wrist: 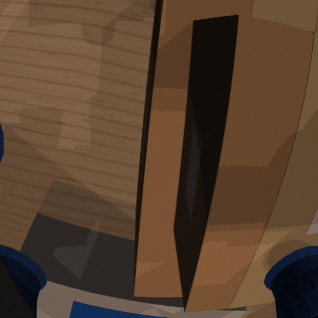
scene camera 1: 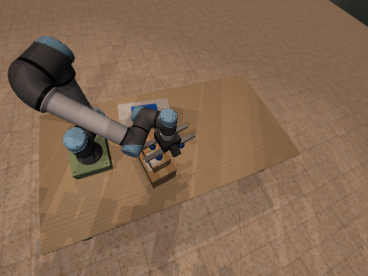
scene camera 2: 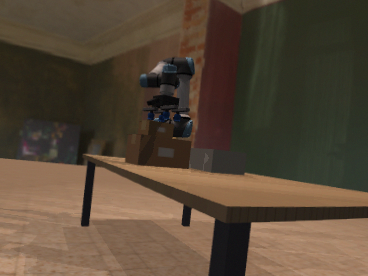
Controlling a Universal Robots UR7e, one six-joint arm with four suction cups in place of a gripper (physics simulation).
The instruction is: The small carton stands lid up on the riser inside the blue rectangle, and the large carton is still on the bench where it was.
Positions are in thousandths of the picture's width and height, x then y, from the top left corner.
Labels:
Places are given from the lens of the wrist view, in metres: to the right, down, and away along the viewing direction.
my suction head (wrist: 898,876): 0.06, 0.06, 0.10
small carton (wrist: 753,656): 0.03, 0.02, 0.10

